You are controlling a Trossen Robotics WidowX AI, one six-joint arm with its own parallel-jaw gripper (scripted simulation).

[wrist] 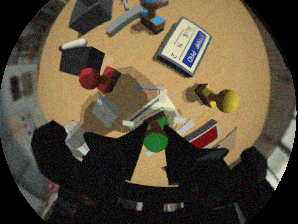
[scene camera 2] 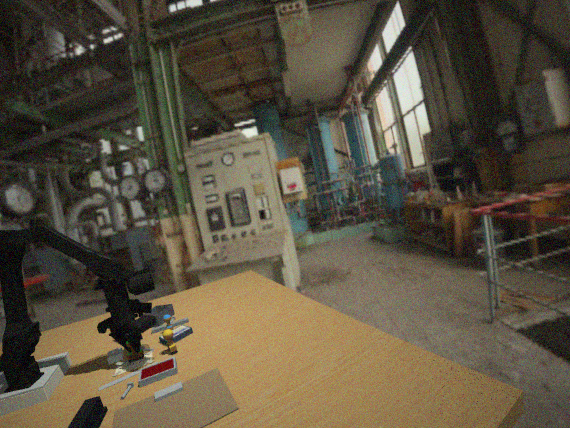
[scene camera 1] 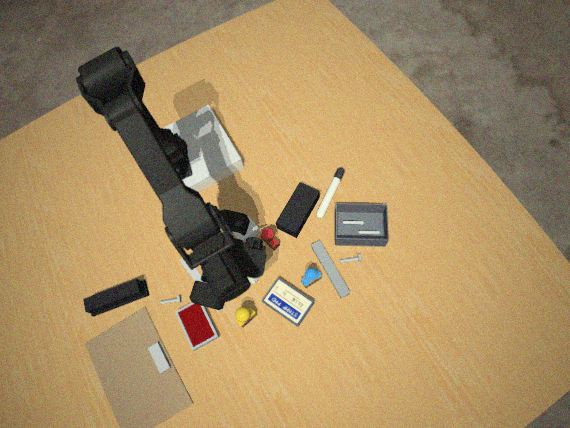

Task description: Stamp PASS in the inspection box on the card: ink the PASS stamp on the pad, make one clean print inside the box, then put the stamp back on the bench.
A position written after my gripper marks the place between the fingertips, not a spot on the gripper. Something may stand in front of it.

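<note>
A green-knobbed stamp [wrist: 155, 140] is in my sight, and so is a red stamp [wrist: 90, 78]. I can see a grey tray [scene camera 1: 366, 225] too. As for my gripper [scene camera 1: 229, 269], [scene camera 2: 134, 352] and [wrist: 155, 125], it is visible to me as well.
</note>
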